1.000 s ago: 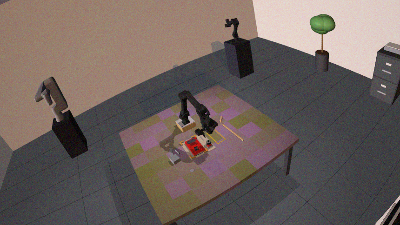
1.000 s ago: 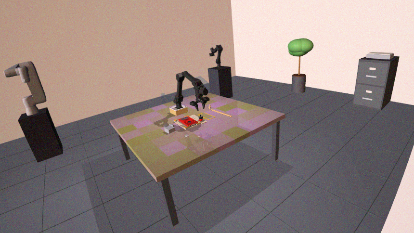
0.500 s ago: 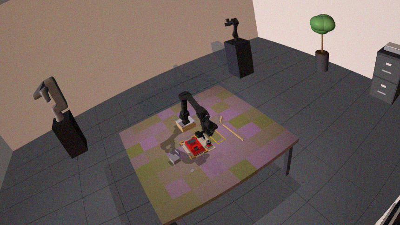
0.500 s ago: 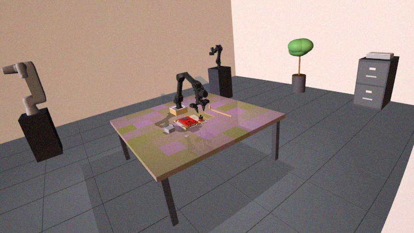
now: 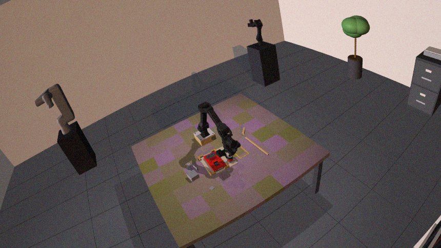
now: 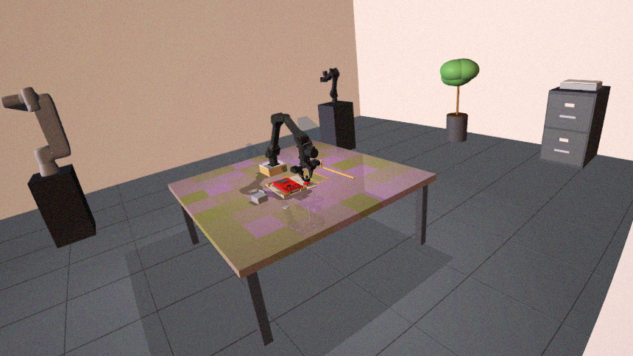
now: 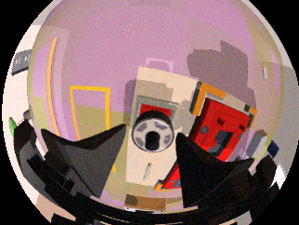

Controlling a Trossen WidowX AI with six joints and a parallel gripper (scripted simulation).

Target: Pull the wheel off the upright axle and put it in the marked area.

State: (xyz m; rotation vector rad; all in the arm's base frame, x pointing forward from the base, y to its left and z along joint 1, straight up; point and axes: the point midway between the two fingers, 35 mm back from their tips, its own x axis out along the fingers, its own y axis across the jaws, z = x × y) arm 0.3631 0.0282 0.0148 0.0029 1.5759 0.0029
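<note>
Right now my gripper tip is right at the wheel. Round my gripper tip: small grey block: 31 cm to the right, 3 cm behind, 2 cm below; long wooden stick: 24 cm to the left, 3 cm below; short wooden peg: 27 cm to the left, 22 cm behind, 3 cm below.
</note>
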